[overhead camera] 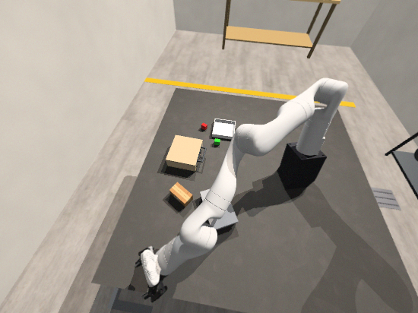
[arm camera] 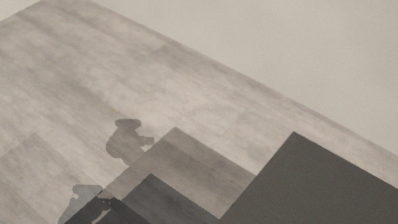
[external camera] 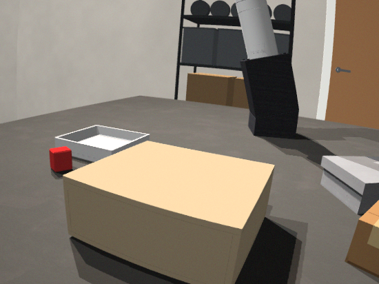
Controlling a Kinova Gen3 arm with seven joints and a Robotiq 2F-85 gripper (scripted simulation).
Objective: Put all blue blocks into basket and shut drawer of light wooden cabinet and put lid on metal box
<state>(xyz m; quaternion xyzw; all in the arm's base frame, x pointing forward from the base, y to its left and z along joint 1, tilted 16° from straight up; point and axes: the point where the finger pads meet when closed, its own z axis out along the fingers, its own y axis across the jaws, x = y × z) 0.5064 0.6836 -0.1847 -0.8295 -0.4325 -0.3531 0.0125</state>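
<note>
The lid is 360 mm to the right of my hand, 170 mm behind it and 100 mm below it. Also, from my hand: grey metal box: 360 mm to the right, 170 mm behind, 120 mm below; light wooden cabinet: 600 mm to the right, 110 mm below, 100 mm ahead; brown box: 360 mm to the right, 110 mm below, 30 mm ahead.
</note>
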